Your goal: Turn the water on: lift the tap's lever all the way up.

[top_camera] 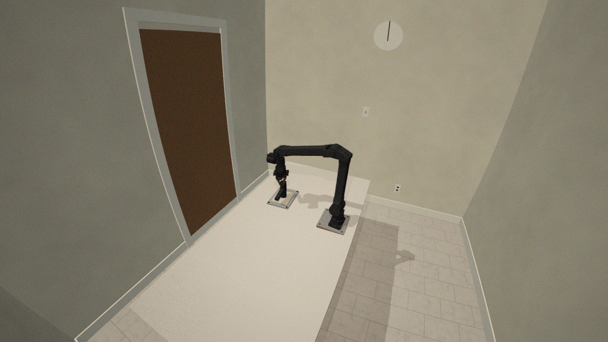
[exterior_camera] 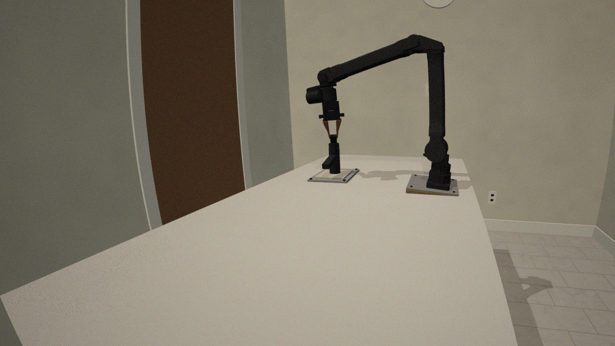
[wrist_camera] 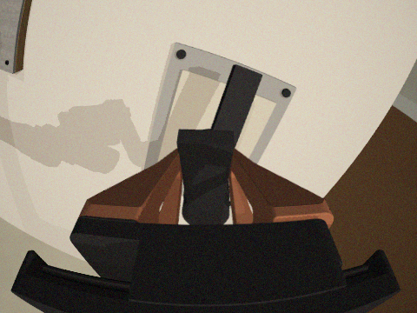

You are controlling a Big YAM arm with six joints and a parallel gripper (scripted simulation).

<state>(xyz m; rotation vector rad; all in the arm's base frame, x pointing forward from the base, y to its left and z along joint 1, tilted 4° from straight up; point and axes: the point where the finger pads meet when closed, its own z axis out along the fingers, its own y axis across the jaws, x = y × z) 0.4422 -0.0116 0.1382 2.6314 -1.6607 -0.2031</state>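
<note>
Right now the lever is 1 cm ahead of my hand, 3 cm to the right of it and 1 cm below it. Also, from my hand: black tap (2 cm ahead, 5 cm to the right, 8 cm below).
</note>
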